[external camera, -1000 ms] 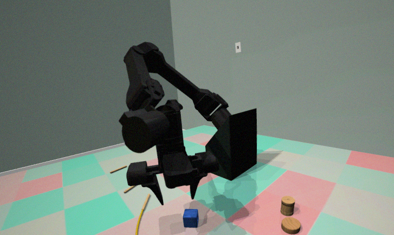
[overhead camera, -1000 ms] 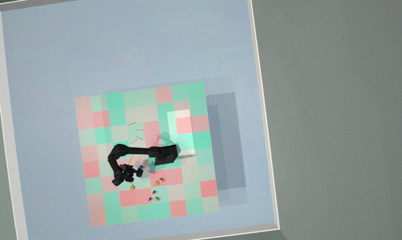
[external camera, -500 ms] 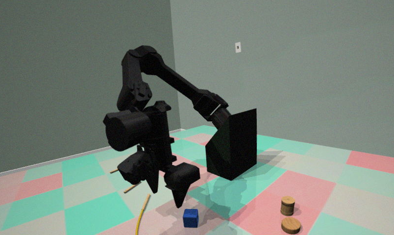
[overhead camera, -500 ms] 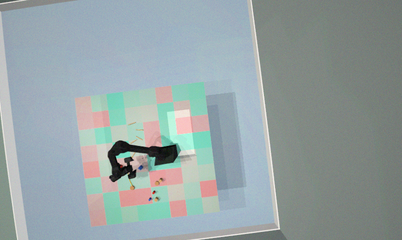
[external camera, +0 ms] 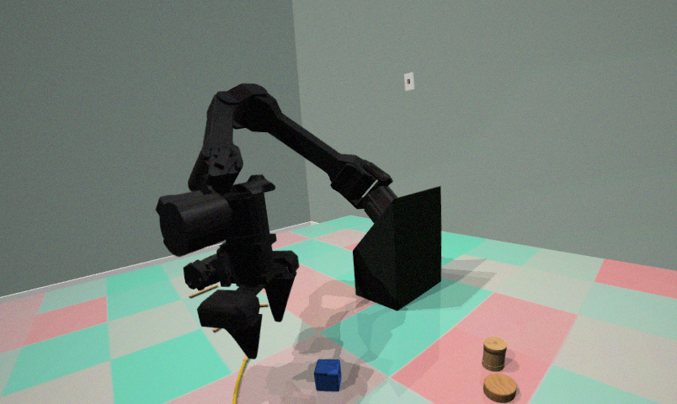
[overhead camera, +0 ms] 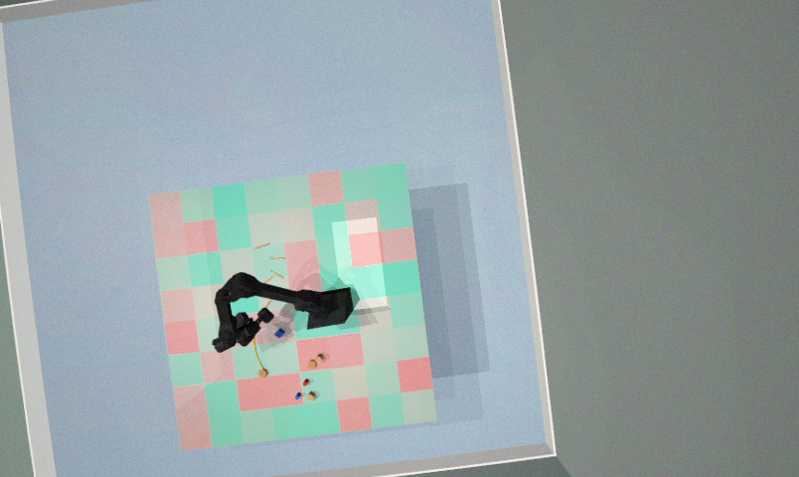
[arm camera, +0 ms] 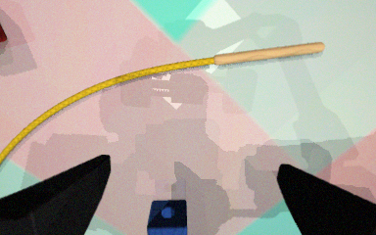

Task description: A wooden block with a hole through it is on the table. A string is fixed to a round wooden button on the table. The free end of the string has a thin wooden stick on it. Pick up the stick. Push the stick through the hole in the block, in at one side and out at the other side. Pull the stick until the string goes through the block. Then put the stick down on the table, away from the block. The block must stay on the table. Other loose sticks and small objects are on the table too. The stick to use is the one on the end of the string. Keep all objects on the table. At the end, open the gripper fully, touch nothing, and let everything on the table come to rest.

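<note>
The thin wooden stick is 2 cm ahead of my gripper tip, 6 cm to the right of it and 6 cm below it. The rest, counted from my gripper tip: blue block 5 cm behind, 7 cm to the left, 4 cm below; then round wooden button 4 cm ahead, 27 cm to the left, 5 cm below; then red cube 15 cm ahead, 6 cm to the left, 4 cm below.
</note>
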